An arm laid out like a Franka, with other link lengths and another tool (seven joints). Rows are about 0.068 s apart.
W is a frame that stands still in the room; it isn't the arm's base.
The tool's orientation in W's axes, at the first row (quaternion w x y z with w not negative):
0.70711 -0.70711 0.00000 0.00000
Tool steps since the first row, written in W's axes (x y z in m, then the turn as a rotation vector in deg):
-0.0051 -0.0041 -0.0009 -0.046 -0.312 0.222
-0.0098 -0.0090 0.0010 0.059 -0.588 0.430
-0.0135 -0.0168 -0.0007 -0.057 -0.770 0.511
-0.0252 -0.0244 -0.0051 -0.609 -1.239 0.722
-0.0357 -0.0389 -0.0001 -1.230 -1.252 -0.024
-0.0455 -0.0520 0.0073 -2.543 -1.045 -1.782
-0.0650 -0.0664 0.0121 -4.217 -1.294 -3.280
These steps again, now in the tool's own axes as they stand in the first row. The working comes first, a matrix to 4 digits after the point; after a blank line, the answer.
The tool's axes in the first row as the columns of a matrix, in W's axes (used below as rounded here):
1.0000 0.0000 0.0000
0.0000 0.0000 1.0000
0.0000 -1.0000 0.0000

-0.0051 0.0009 -0.0041 -0.046 -0.222 -0.312
-0.0098 -0.0010 -0.0090 0.059 -0.430 -0.588
-0.0135 0.0007 -0.0168 -0.057 -0.511 -0.770
-0.0252 0.0051 -0.0244 -0.609 -0.722 -1.239
-0.0357 0.0001 -0.0389 -1.230 0.024 -1.252
-0.0455 -0.0073 -0.0520 -2.543 1.782 -1.045
-0.0650 -0.0121 -0.0664 -4.217 3.280 -1.294

